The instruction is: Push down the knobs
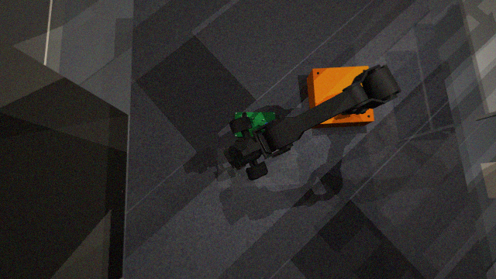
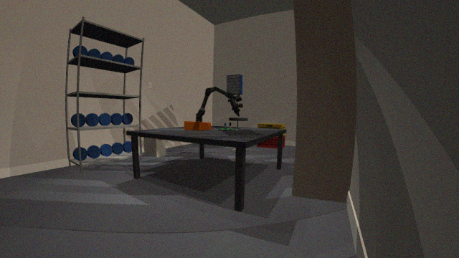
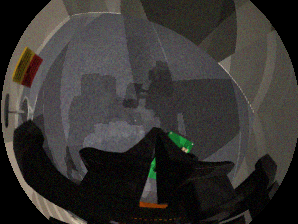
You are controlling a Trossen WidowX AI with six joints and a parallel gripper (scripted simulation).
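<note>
Now: the blue knob 120 mm behind my gripper tip, 100 mm to the right of it and 90 mm below it. Round my gripper tip: dark knob (140 mm to the right, 80 mm below, 40 mm behind).
</note>
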